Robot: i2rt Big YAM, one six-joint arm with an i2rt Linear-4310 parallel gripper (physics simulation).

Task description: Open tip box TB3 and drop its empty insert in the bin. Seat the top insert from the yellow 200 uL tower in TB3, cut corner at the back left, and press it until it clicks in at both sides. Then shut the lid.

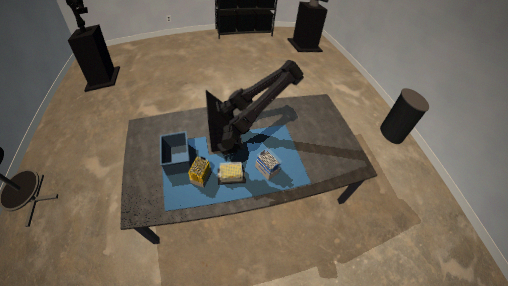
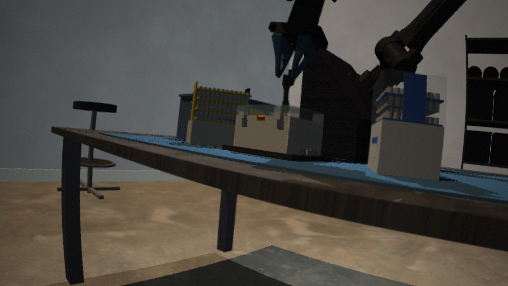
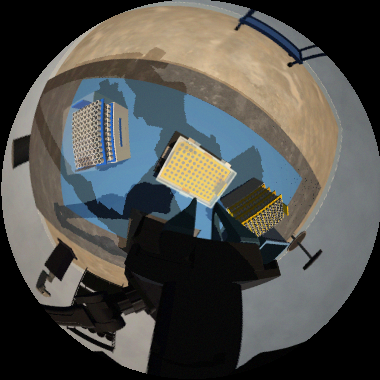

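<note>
Tip box TB3 (image 1: pixel 231 172) (image 2: pixel 276 133) (image 3: pixel 195 171) stands mid-mat, a beige box on a dark base. Its clear lid lies down over a yellow insert full of holes. The yellow 200 uL tower (image 1: pixel 199 170) (image 2: pixel 216 106) (image 3: pixel 258 210) stands to its left. The blue bin (image 1: pixel 174 147) (image 3: pixel 272 248) is behind the tower. My gripper (image 2: pixel 286 80) (image 3: pixel 204 202) hangs above the back edge of TB3, clear of the lid. Its fingers are drawn close together with nothing between them.
A blue tip tower (image 1: pixel 268 163) (image 2: pixel 408 106) (image 3: pixel 95 134) stands right of TB3 on the blue mat (image 1: pixel 231 195). A black upright panel (image 1: pixel 212 121) stands behind the boxes at the arm's base. A stool (image 1: pixel 19 184), a dark cylinder (image 1: pixel 404 115) and pedestals stand on the floor.
</note>
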